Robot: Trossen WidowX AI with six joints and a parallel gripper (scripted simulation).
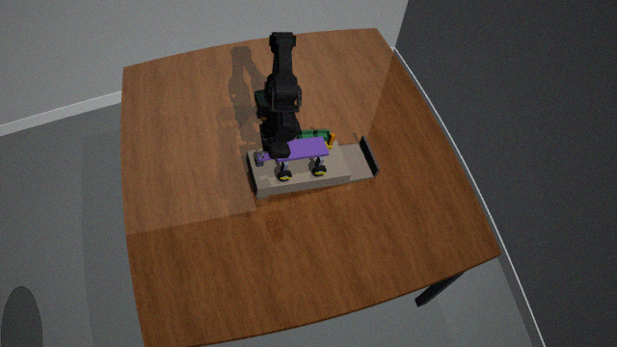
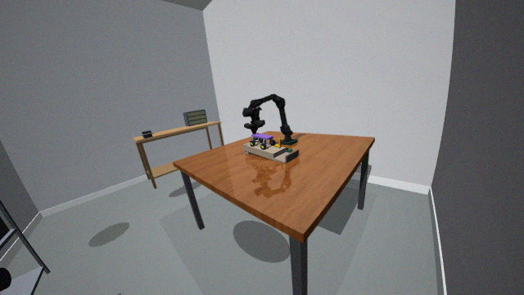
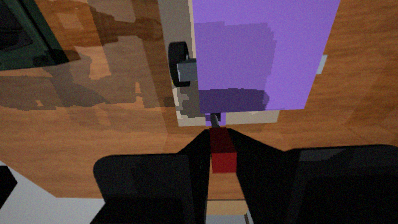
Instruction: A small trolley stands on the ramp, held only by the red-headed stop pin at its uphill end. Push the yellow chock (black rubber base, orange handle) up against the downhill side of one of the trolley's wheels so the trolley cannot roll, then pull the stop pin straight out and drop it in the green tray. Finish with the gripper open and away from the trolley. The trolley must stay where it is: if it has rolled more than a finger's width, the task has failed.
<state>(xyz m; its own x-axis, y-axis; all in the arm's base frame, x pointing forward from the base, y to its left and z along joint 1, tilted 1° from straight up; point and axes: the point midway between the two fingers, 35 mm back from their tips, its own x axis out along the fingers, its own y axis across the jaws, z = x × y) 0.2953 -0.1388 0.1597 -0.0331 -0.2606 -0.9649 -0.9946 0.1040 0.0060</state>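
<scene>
My gripper tip is 80 mm past the green tray, 220 mm to the right of it and 160 mm above it. Also, from my gripper tip: purple-topped trolley: 30 mm ahead, 100 mm to the left, 50 mm below; then red-headed stop pin: right at my gripper tip; then grey ramp: 30 mm ahead, 110 mm to the left, 110 mm below.
</scene>
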